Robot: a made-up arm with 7 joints.
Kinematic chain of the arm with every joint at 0, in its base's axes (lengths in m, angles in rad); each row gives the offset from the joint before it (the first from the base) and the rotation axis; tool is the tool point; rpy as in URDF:
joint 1: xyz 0 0 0.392 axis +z
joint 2: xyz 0 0 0 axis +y
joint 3: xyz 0 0 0.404 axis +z
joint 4: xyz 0.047 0 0 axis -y
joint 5: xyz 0.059 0 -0.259 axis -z
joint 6: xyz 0 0 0 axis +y
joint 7: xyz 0.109 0 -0.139 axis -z
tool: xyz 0 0 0 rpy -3.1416 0 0
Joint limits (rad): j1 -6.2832..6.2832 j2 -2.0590..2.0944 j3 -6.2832..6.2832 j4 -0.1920..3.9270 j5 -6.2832..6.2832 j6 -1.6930..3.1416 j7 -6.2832..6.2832
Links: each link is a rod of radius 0.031 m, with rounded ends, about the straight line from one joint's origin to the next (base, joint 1, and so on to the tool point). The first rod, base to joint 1, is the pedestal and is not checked.
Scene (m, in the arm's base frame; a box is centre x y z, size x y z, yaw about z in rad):
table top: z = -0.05
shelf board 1: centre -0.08 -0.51 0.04 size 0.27 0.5 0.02 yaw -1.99
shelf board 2: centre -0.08 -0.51 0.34 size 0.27 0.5 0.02 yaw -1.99
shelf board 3: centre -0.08 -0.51 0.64 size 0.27 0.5 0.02 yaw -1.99
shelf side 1: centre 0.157 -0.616 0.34 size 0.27 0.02 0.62 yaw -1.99
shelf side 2: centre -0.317 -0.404 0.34 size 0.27 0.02 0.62 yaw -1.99
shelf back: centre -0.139 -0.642 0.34 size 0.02 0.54 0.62 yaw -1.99
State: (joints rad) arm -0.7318 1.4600 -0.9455 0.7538 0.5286 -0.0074 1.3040
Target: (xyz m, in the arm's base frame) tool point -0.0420 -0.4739 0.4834
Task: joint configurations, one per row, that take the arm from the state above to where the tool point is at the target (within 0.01 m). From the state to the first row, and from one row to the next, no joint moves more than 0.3 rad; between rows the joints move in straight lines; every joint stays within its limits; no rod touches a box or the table.
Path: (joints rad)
1: -0.5804 1.3798 -0.8358 0.5494 0.5226 0.0693 1.3040
2: -0.4289 1.2995 -0.7261 0.3450 0.5167 0.1460 1.3040
3: -0.3145 1.3063 -0.9840 0.3193 0.6106 0.0376 1.3040
4: -0.2001 1.3131 -1.2419 0.2935 0.7046 -0.0708 1.3040
5: -0.0857 1.3199 -1.4997 0.2677 0.7986 -0.1792 1.3040
6: -0.3154 1.2701 -1.4578 0.4983 0.7302 -0.1682 1.3040
7: -0.5451 1.2203 -1.4159 0.7289 0.6618 -0.1571 1.3040

